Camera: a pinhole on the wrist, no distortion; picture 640 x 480 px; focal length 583.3 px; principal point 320.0 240.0 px. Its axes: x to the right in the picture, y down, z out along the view. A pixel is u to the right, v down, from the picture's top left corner.
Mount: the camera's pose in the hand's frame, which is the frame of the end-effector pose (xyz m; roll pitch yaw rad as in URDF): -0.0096 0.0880 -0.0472 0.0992 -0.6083 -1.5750
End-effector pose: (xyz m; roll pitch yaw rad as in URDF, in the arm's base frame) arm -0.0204 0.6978 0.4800 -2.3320 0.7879 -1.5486
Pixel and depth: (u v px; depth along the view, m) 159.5 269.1 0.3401
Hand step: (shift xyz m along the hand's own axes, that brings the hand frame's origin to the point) -0.0253 0.3592 0.1784
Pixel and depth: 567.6 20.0 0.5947
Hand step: -0.2912 0.2075 0.5645
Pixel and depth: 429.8 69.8 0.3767
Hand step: -0.1557 0.2384 0.2920
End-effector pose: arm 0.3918 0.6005 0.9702 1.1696 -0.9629 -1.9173
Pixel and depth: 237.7 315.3 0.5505
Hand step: 0.0082 0.4687 0.3637
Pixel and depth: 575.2 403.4 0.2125
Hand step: 0.0288 0.1358 0.1843
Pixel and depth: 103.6 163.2 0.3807
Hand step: -0.0958 0.4179 0.1789
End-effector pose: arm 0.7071 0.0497 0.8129 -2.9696 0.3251 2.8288
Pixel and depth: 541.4 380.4 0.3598
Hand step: 0.0414 0.1852 0.3317
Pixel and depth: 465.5 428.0 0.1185
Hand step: 0.0169 0.1332 0.0696
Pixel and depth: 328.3 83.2 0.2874
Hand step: -0.1143 0.2441 0.1835
